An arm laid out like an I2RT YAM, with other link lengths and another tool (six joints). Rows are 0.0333 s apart.
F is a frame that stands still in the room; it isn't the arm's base.
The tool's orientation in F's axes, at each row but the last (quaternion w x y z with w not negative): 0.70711, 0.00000, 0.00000, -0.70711; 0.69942, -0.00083, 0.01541, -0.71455; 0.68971, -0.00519, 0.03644, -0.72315; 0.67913, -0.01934, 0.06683, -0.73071; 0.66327, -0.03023, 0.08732, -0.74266; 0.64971, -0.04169, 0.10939, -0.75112; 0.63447, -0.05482, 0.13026, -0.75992; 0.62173, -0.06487, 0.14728, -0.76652
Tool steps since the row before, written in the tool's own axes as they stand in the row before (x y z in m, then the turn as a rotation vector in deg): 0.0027, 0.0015, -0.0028, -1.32, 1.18, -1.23; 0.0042, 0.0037, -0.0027, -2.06, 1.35, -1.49; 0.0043, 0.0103, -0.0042, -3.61, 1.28, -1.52; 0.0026, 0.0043, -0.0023, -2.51, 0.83, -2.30; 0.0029, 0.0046, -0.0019, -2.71, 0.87, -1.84; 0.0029, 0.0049, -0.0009, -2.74, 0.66, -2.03; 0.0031, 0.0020, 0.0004, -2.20, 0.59, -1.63; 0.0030, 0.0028, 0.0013, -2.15, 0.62, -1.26
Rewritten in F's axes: 0.0015, -0.0027, -0.0028, 1.18, 1.32, -1.23; 0.0035, -0.0042, -0.0029, 1.36, 2.06, -1.48; 0.0098, -0.0046, -0.0050, 1.36, 3.61, -1.44; 0.0038, -0.0027, -0.0030, 0.74, 2.60, -2.22; 0.0039, -0.0032, -0.0029, 0.88, 2.76, -1.76; 0.0041, -0.0034, -0.0022, 0.64, 2.84, -1.90; 0.0014, -0.0034, -0.0004, 0.57, 2.27, -1.54; 0.0023, -0.0036, 0.0001, 0.69, 2.16, -1.20
